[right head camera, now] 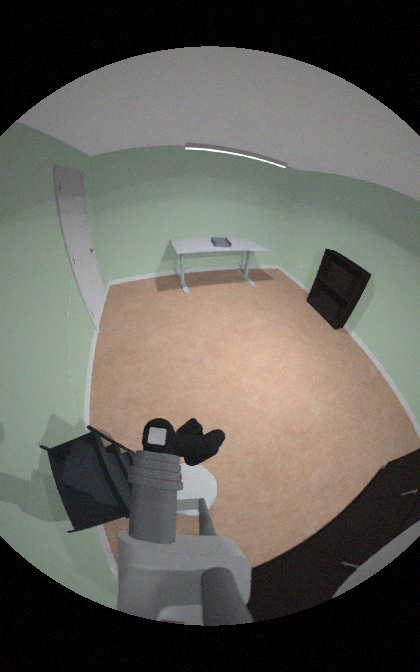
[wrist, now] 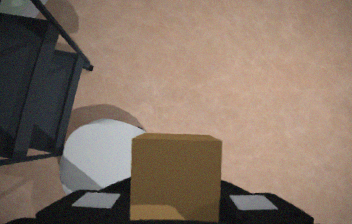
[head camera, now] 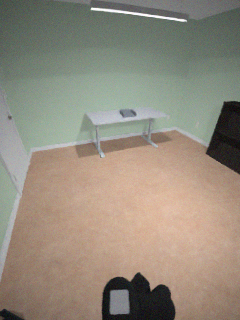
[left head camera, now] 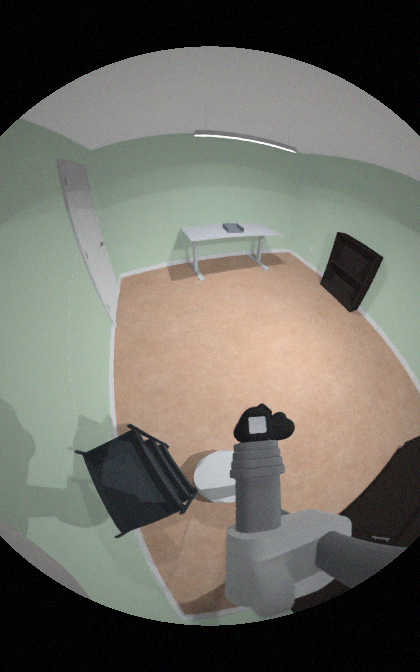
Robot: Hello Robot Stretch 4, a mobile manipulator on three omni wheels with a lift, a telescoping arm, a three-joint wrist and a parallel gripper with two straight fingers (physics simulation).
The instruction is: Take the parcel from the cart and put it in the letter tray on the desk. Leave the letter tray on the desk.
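Pixels of known places: gripper, fingertip midpoint: (wrist: 174, 189); robot's base at its link origin: (wrist: 116, 163) (left head camera: 222, 475).
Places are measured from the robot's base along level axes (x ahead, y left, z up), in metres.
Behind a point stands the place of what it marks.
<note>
The parcel (wrist: 176, 175) @[y -0.070, x 0.213, z 0.927 m], a tan-brown box, is between the two fingers of my gripper (wrist: 174, 189) @[y -0.087, x 0.202, z 0.875 m] at the bottom of the wrist view. The gripper is shut on it. In the head views the black gripper hangs over the floor and the parcel is hidden. The desk (head camera: 102, 118) @[y 0.232, x 2.836, z 0.692 m] (left head camera: 207, 233) @[y 0.138, x 2.808, z 0.693 m] (right head camera: 192, 245), with a pale top, stands far off against the back wall. The grey letter tray (head camera: 128, 113) @[y -0.285, x 3.158, z 0.695 m] (left head camera: 233, 228) @[y -0.282, x 3.113, z 0.695 m] (right head camera: 221, 242) lies on it. The dark cart (left head camera: 120, 482) @[y 0.507, x -0.054, z 0.635 m] (right head camera: 82, 480) (wrist: 42, 90) @[y 0.320, x 0.062, z 0.372 m] stands at the near left, apart from the gripper.
A black bookshelf (head camera: 231, 134) (left head camera: 338, 271) (right head camera: 326, 288) stands by the right wall. A dark cabinet (left head camera: 390, 500) @[y -1.132, x -0.500, z 0.505 m] (right head camera: 320, 540) is at the near right. A white door (head camera: 11, 142) @[y 1.507, x 2.038, z 0.607 m] (left head camera: 88, 227) @[y 1.500, x 2.018, z 1.218 m] (right head camera: 76, 235) is on the left wall. The round white base (left head camera: 215, 472) @[y 0.054, x 0.033, z 0.187 m] (right head camera: 200, 487) (wrist: 100, 150) @[y 0.072, x 0.031, z 0.187 m] is beside the cart.
</note>
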